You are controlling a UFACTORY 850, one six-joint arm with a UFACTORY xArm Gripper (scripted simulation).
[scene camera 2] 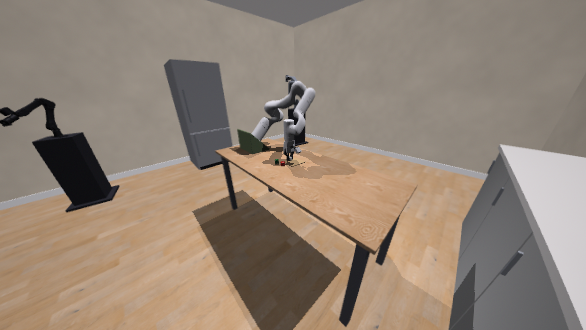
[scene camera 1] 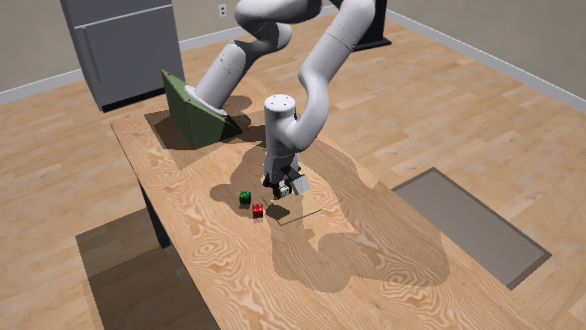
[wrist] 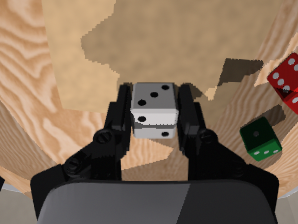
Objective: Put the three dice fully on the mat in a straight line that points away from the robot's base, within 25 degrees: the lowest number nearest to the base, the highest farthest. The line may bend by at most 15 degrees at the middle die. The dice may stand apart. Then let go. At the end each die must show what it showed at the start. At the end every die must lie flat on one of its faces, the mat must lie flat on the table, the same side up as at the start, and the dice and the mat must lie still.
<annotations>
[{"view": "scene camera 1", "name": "my gripper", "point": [282, 193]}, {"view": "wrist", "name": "my gripper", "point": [154, 99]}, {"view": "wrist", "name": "green die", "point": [260, 140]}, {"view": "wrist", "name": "white die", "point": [154, 110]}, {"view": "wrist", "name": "tan mat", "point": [92, 55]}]
</annotations>
